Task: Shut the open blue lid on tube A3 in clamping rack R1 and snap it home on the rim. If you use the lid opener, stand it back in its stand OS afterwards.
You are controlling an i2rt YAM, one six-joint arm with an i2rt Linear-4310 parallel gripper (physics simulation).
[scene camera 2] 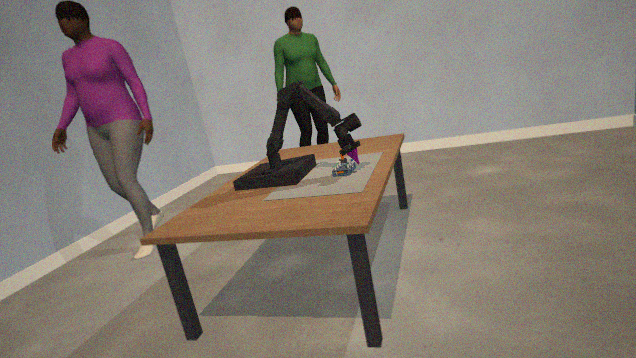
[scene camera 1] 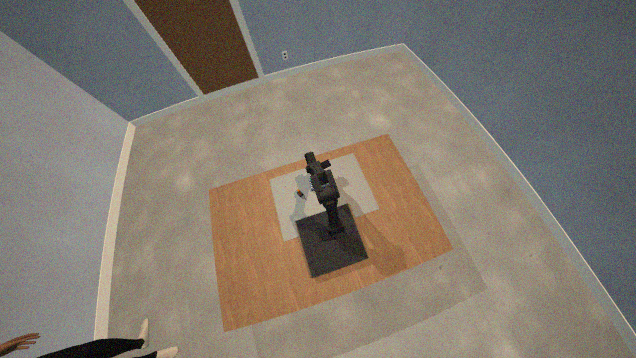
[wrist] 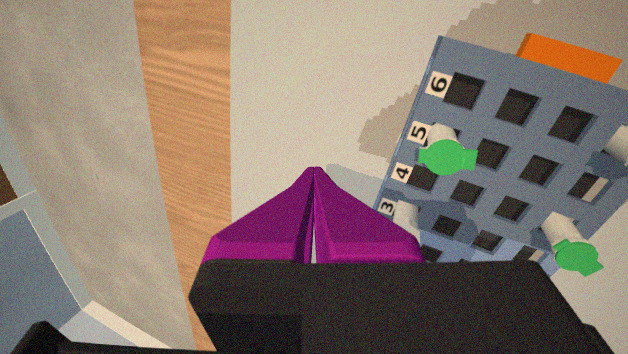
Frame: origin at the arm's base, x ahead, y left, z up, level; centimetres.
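Seen in the pictures: gripper, between the fingertips: (scene camera 2: 358, 163) (wrist: 314, 177); arm's base, origin of its link: (scene camera 2: 277, 168) (scene camera 1: 336, 232).
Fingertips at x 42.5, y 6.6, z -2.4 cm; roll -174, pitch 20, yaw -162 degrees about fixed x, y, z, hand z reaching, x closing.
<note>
Pixels of each thing's middle, then the offset from my fingertips to it. "pt": a spot on its surface instead. Level surfaces: height alone.
- slate-blue clamping rack R1, middle of its body: (wrist: 471, 207) (scene camera 2: 344, 166) dx -6.9, dy -1.9, dz -0.4 cm
- tube A3's pale body, middle of its body: (wrist: 405, 217) dx -4.6, dy -0.3, dz +0.1 cm
- orange lid opener, middle of its body: (scene camera 2: 342, 156) (scene camera 1: 299, 192) dx -13.4, dy +12.2, dz +1.3 cm
- tube with a green lid, middle of its body: (wrist: 446, 155) dx -4.2, dy -4.1, dz +1.3 cm
- orange block, a spot on its surface: (wrist: 570, 57) pt dx -6.6, dy -8.4, dz -0.9 cm
- grey mat, height of its surface: dz -3.2 cm
- wooden table, height of its surface: dz -3.5 cm
The slate-blue clamping rack R1 (wrist: 480, 122) (scene camera 2: 342, 171) stands on the mat, at the right in the wrist view. Part of tube A3's pale body (wrist: 406, 212) shows beside the label 3; its rim and blue lid are hidden behind the right finger, so I cannot tell the lid's position. My gripper (wrist: 314, 177) (scene camera 2: 357, 161) is shut with its magenta fingertips together and holds no object. Its tips are at the rack's A side, left of the row labels in the wrist view; contact cannot be told. The orange lid opener (scene camera 2: 343, 157) (scene camera 1: 300, 193) stands in its dark stand near the rack.
A tube with a green lid (wrist: 446, 157) stands at A5, and another green lid (wrist: 577, 257) is at the rack's far side. An orange block (wrist: 570, 57) adjoins the rack's row 6 end. The grey mat (wrist: 300, 75) (scene camera 2: 320, 187) lies on the wooden table (scene camera 2: 260, 220). Two people stand beyond it.
</note>
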